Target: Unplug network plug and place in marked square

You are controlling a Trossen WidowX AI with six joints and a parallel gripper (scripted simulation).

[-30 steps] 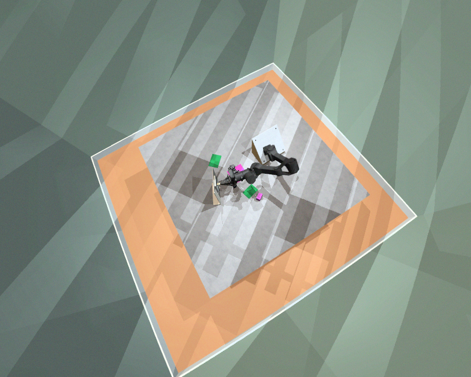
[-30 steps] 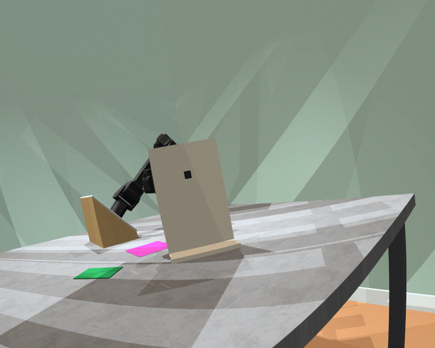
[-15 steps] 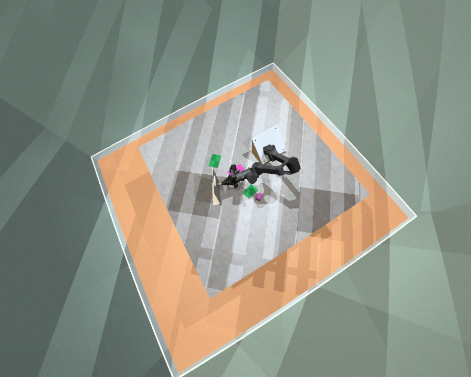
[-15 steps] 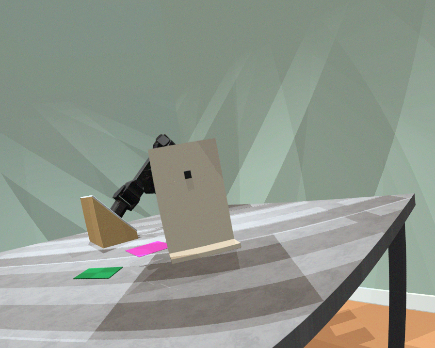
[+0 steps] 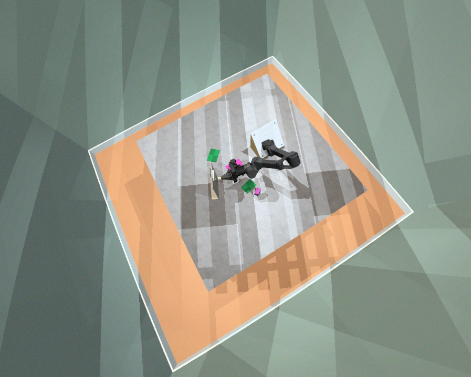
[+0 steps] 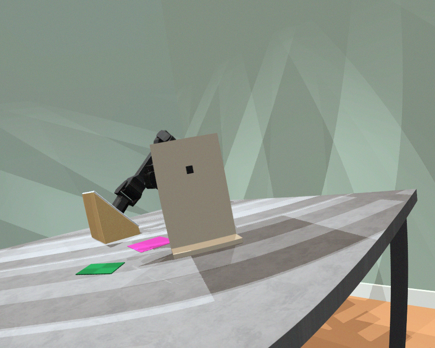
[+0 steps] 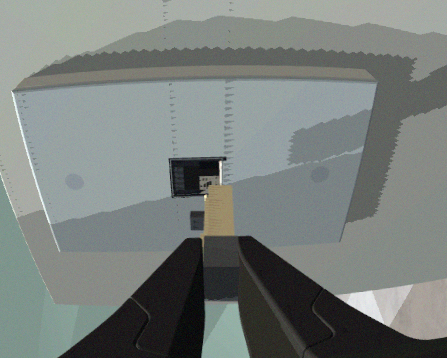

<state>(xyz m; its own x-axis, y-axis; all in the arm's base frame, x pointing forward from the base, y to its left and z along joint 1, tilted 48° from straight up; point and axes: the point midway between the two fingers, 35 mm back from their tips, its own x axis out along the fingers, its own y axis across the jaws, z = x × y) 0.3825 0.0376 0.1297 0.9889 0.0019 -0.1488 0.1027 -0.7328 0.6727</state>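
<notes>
Now: gripper tip 19 cm above the magenta square, 14 cm past it and 9 cm to the left of it. From my gripper tip the other things lie so: tan network plug right at my gripper tip; beige panel 7 cm below, 5 cm ahead, 2 cm to the right.
</notes>
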